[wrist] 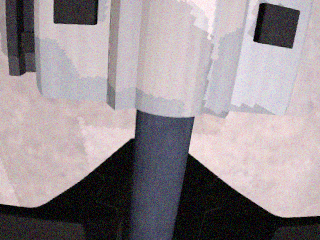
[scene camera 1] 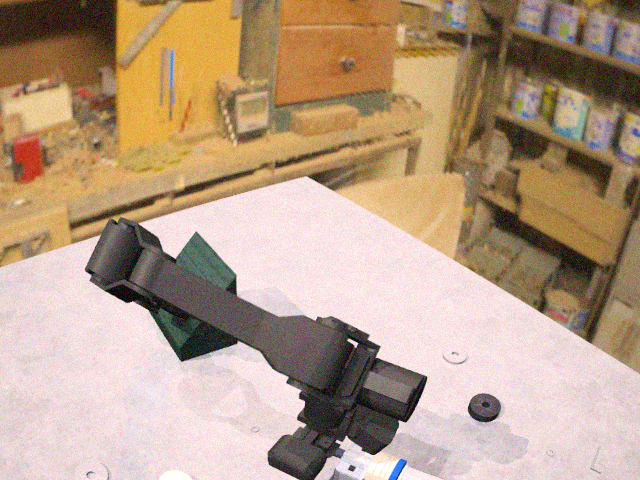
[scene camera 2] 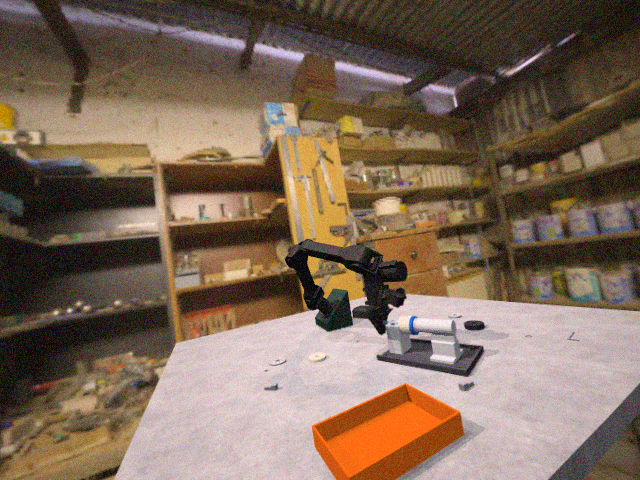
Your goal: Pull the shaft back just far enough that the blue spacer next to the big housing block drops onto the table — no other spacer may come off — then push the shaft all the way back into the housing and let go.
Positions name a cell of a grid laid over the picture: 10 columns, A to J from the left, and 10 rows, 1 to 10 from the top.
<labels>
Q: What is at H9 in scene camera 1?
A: A black ring.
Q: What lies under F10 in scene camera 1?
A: My gripper.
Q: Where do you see a housing block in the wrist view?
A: F3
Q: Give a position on a housing block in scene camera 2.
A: G8
</labels>
